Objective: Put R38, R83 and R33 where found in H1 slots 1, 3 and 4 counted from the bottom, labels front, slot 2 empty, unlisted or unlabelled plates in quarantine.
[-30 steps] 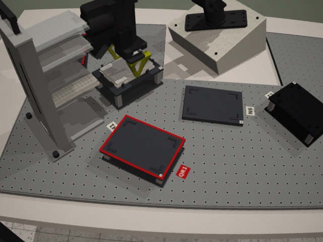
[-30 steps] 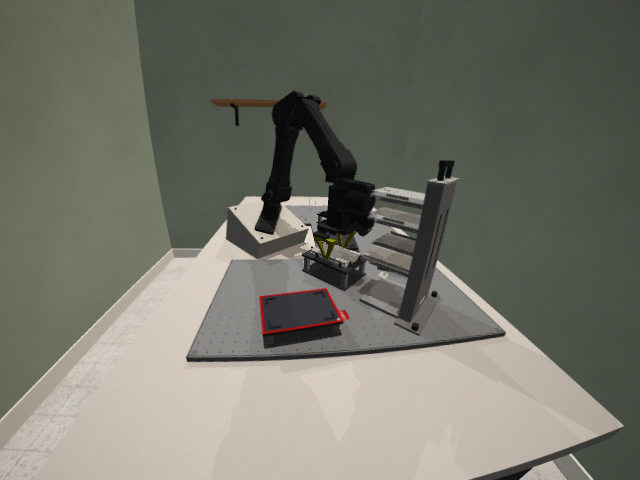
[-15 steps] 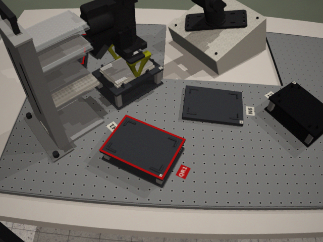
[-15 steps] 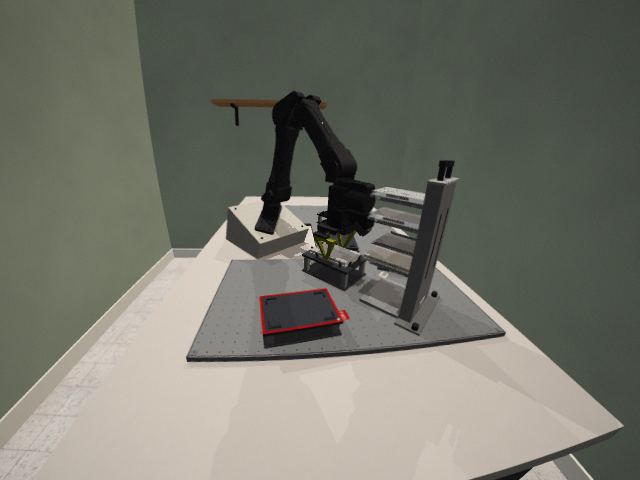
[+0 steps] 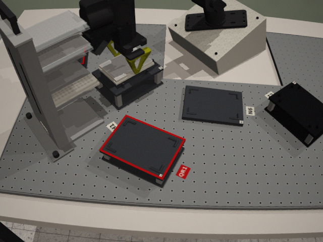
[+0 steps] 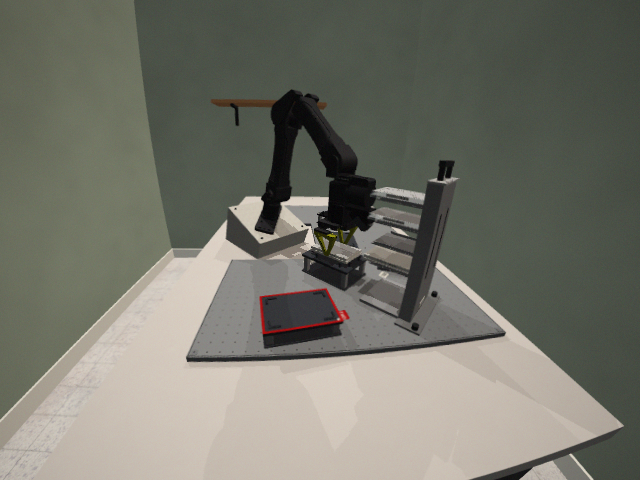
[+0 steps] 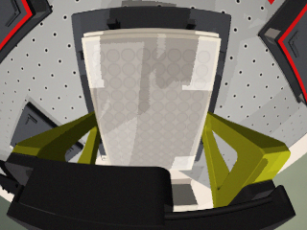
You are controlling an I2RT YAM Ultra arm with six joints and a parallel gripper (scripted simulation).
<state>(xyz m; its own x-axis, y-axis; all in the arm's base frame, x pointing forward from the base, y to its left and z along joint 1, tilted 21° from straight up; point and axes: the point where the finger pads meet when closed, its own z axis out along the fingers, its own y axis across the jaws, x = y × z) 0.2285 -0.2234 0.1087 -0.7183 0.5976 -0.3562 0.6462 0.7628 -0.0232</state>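
Now: hand 3 cm above the black regrip nest RG. The rest, counted from my hand: RG label: 8 cm below, 8 cm behind, 7 cm to the left; then red-framed quarantine nest QR1: 23 cm ahead, 8 cm to the left, 5 cm below; then red-framed nest QR2: 22 cm to the right, 10 cm behind, 5 cm below.
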